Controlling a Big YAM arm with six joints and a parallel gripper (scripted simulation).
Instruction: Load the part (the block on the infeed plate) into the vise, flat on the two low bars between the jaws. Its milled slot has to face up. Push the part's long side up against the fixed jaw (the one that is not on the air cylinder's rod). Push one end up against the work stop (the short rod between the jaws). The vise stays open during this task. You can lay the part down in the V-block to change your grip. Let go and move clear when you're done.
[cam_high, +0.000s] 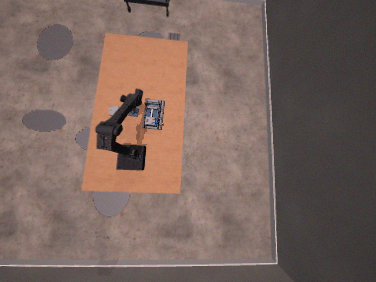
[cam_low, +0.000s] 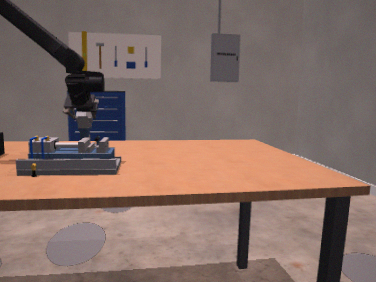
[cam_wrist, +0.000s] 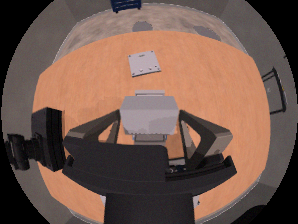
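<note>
The grey part lies 10 mm to the left of my hand. Also, from my hand: vise 190 mm to the right, 120 mm below, 20 mm ahead.
</note>
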